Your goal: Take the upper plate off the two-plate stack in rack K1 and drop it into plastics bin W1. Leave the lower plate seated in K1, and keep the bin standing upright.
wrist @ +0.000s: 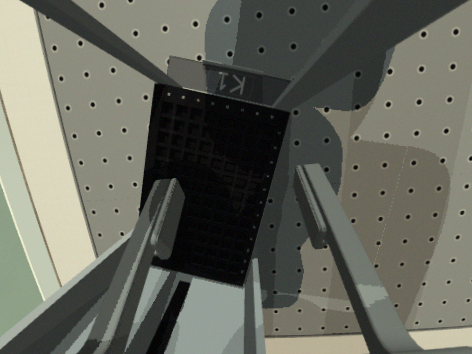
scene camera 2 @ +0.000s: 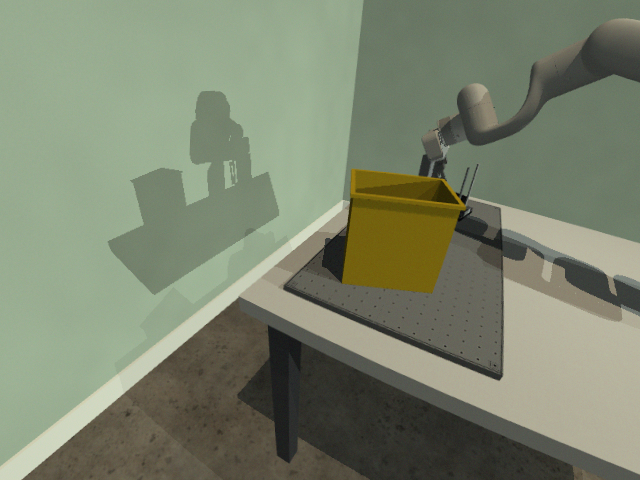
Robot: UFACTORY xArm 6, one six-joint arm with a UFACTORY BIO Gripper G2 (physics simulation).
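Places are measured from the arm's base along level axes (x left, y back, z up), in centimetres.
Where they show: end effector, tool point: (wrist: 236, 209).
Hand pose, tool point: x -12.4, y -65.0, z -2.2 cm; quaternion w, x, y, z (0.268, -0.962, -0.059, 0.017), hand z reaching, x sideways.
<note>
After its pixels a point has its place.
A black gridded plate (wrist: 215, 170) @[z -4.3, x -13.9, y -63.2 cm] lies in rack K1 (wrist: 186, 71) @[z -7.3, x -16.5, y -56.4 cm] (scene camera 2: 473, 181) @[z 0.9, x -16.8, y -57.5 cm], whose tag and slanting posts show in the wrist view. The lower plate cannot be told apart under it. My gripper (wrist: 239, 212) @[z -2.2, x -12.4, y -65.0 cm] (scene camera 2: 433, 166) is shut to its narrowest and empty, with a gap left between its fingers. In the wrist view, one finger overlaps the plate's left edge; the other is right of the plate, over the board. In the scene view, the fingertips are hidden behind the yellow bin (scene camera 2: 399, 245) @[z 0.6, x 31.7, y -62.1 cm], which stands upright with its top open.
The bin and rack stand on a dark perforated board (scene camera 2: 460, 320) @[z -8.9, x 31.7, y -48.6 cm] (wrist: 400, 190) @[z -8.9, x 1.8, y -65.5 cm] on a pale table (scene camera 2: 563, 361) @[z -10.2, x 29.1, y -31.3 cm]. The bin is nearer the scene camera and hides much of the rack. A green wall (scene camera 2: 289, 103) rises behind the table, and the arm reaches in from the right.
</note>
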